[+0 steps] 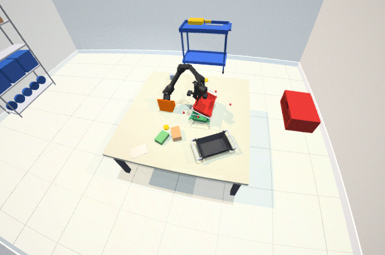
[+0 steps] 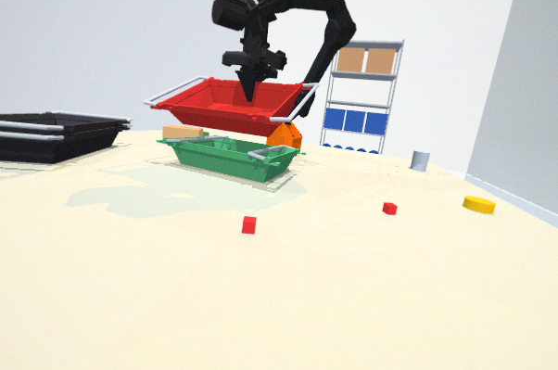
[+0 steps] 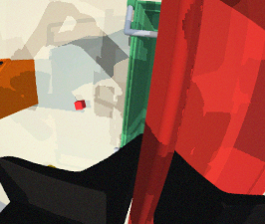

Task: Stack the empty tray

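Now: gripper tip 8 cm short of the red tray. Also, from my gripper tip: peach block 12 cm behind, 32 cm to the right, 14 cm below; green block 23 cm behind, 39 cm to the right, 15 cm below; pale card 39 cm behind, 57 cm to the right, 16 cm below.
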